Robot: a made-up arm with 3 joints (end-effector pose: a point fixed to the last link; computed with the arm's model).
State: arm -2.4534 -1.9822 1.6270
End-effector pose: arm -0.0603 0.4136 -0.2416 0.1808 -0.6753 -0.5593 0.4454
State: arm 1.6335 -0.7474 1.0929
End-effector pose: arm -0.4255 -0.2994 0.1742 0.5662 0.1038 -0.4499 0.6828
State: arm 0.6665 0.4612 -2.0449
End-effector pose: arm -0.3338 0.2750 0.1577 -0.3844 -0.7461 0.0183 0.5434
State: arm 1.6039 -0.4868 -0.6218
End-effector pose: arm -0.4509 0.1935 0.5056 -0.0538 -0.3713 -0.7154 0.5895
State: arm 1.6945 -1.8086 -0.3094
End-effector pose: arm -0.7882 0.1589 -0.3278 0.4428 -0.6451 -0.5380 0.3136
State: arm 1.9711 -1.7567 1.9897
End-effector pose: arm -0.2645 -0.1477 -0.1727 0.6779 -0.0537 0.0668 0.7302
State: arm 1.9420 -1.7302 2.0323
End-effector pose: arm -0.2462 -0.1490 -0.1682 0.6814 -0.0197 0.0833 0.7269
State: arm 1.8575 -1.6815 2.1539
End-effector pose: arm -0.1947 -0.1449 -0.1602 0.6818 0.0688 0.1397 0.7148
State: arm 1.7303 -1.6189 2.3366
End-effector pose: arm -0.1286 -0.1173 -0.1545 0.6671 0.1958 0.2262 0.6823
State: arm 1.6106 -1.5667 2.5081
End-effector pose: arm -0.0858 -0.0728 -0.1534 0.6378 0.3080 0.3055 0.6364
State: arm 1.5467 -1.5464 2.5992
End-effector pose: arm -0.0723 -0.0444 -0.1537 0.6155 0.3627 0.3476 0.6072
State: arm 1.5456 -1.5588 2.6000
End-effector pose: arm -0.0717 -0.0441 -0.1536 0.6131 0.3595 0.3520 0.6090
